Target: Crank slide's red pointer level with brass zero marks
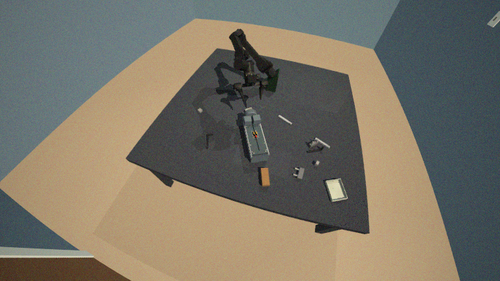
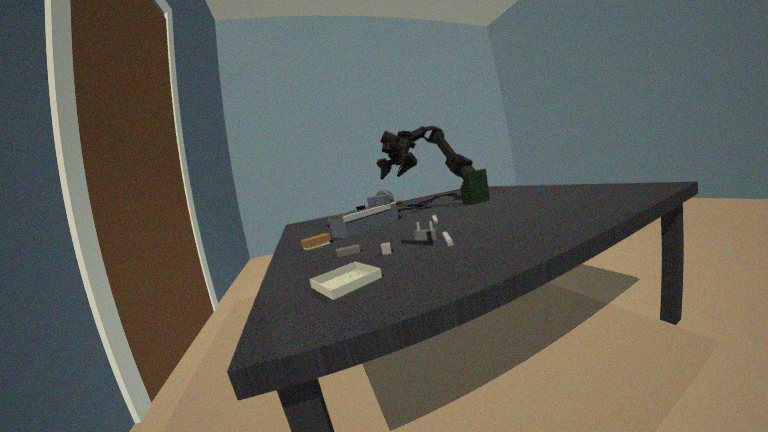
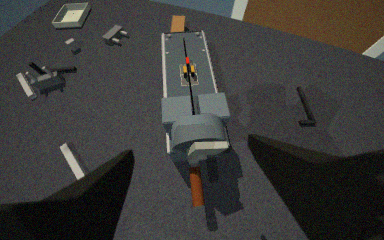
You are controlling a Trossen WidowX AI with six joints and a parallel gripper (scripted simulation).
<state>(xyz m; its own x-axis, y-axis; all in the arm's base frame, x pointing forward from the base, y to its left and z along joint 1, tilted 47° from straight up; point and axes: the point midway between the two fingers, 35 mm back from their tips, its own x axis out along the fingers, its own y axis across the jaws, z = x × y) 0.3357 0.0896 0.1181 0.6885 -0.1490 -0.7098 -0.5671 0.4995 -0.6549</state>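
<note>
The crank is 1 cm to the right of my gripper tip and 10 cm below it. The rest, counted from my gripper tip: orange crank handle 2 cm behind, 2 cm to the right, 11 cm below; red pointer 15 cm ahead, 9 cm to the left, 9 cm below; orange block 32 cm ahead, 20 cm to the left, 16 cm below.
</note>
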